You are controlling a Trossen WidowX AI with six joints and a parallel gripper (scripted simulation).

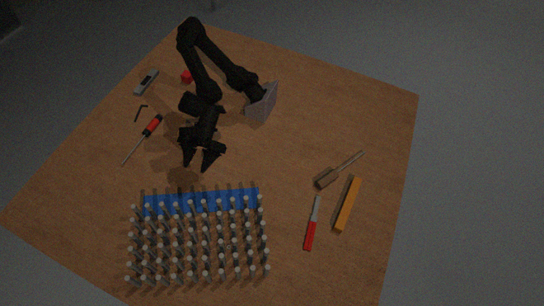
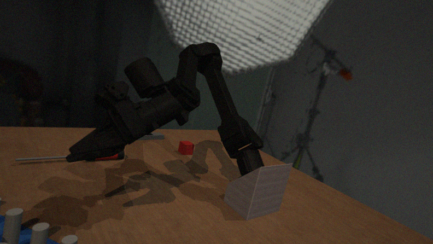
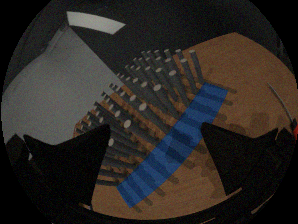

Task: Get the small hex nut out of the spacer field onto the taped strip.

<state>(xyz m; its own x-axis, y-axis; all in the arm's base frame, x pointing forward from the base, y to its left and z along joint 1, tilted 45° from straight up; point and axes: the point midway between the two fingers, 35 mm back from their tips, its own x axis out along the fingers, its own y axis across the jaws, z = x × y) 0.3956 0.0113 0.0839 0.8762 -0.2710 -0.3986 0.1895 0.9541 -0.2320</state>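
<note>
Now: gripper tip 50 cm to the right of the orange bar, 16 cm past it and 14 cm above it. The rest, counted from my gripper tip: blue taped strip: 15 cm below, 3 cm ahead, 2 cm to the left; black hex key: 41 cm to the right, 23 cm behind, 15 cm below; red-and-grey tool: 41 cm to the left, 15 cm below, 5 cm behind.
</note>
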